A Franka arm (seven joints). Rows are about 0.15 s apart.
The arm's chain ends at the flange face. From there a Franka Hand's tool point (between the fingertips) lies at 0.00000 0.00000 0.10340 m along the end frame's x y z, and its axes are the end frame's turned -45 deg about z.
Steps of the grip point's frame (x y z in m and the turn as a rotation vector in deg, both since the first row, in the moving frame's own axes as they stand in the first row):
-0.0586, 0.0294, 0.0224, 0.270, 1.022, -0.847
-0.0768, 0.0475, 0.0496, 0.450, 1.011, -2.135
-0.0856, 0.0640, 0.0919, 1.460, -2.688, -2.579
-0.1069, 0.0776, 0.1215, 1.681, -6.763, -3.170
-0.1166, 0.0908, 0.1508, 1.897, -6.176, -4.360
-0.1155, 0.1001, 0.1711, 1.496, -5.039, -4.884
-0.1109, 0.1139, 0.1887, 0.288, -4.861, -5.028
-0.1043, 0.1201, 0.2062, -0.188, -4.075, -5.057
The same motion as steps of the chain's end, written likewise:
-0.0216, 0.0639, 0.0224, 0.914, 0.532, -0.847
-0.0214, 0.0898, 0.0496, 1.033, 0.397, -2.135
-0.0100, 0.1041, 0.0920, -0.868, -2.933, -2.579
-0.0102, 0.1237, 0.1223, -3.594, -5.971, -3.170
-0.0082, 0.1408, 0.1515, -3.026, -5.708, -4.360
-0.0028, 0.1476, 0.1715, -2.505, -4.621, -4.884
0.0084, 0.1528, 0.1891, -3.234, -3.641, -5.028
0.0159, 0.1530, 0.2065, -3.014, -2.749, -5.057

